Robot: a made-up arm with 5 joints. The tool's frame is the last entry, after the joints.
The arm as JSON. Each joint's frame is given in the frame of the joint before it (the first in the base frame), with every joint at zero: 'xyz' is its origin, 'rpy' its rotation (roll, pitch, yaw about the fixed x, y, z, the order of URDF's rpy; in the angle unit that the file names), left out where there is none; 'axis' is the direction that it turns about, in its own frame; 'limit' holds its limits. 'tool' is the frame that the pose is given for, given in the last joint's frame.
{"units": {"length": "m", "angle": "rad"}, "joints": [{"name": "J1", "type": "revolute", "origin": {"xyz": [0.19, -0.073, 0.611], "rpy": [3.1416, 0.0, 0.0]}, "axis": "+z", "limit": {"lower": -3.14, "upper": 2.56}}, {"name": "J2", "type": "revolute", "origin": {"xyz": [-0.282, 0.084, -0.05], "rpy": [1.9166, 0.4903, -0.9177]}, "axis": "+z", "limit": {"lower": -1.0, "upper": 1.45}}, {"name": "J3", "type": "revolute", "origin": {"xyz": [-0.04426, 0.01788, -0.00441], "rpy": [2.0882, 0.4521, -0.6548]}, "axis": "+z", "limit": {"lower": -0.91, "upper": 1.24}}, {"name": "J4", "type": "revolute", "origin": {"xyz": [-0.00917, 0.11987, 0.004], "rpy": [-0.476, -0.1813, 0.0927]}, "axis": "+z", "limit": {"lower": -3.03, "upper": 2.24}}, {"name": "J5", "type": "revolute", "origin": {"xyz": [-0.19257, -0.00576, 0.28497], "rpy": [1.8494, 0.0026, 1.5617]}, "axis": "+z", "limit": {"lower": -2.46, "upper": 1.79}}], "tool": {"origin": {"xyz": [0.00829, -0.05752, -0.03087], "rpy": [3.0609, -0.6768, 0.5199]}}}
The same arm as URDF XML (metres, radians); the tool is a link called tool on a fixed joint. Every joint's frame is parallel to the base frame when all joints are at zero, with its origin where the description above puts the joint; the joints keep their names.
<robot name="arm">
<joint name="tool_joint" type="fixed"><parent link="link5"/><child link="tool"/><origin xyz="-0.015 0.053 -0.036" rpy="1.8894 -1.5707 -1.8894"/></joint>
<joint name="J5" type="revolute"><parent link="link4"/><child link="link5"/><origin xyz="-0.253 -0.217 -0.085"/><axis xyz="0.777029 0.062802 0.626324"/><limit lower="-2.46" upper="1.79"/></joint>
<joint name="J4" type="revolute"><parent link="link3"/><child link="link4"/><origin xyz="-0.086 -0.004 0.084"/><axis xyz="-0.443095 -0.874291 0.198198"/><limit lower="-3.03" upper="2.24"/></joint>
<joint name="J3" type="revolute"><parent link="link2"/><child link="link3"/><origin xyz="-0.02 -0.023 -0.037"/><axis xyz="0 -1 -0.0001"/><limit lower="-0.91" upper="1.24"/></joint>
<joint name="J2" type="revolute"><parent link="link1"/><child link="link2"/><origin xyz="-0.282 -0.084 0.05"/><axis xyz="-0.844196 0.444898 0.298998"/><limit lower="-1" upper="1.45"/></joint>
<joint name="J1" type="revolute"><parent link="base_link"/><child link="link1"/><origin xyz="0.19 -0.073 0.611"/><axis xyz="0 0 -1"/><limit lower="-3.14" upper="2.56"/></joint>
<link name="base_link"/>
<link name="link1"/>
<link name="link2"/>
<link name="link3"/>
<link name="link4"/>
<link name="link5"/>
<link name="tool"/>
</robot>

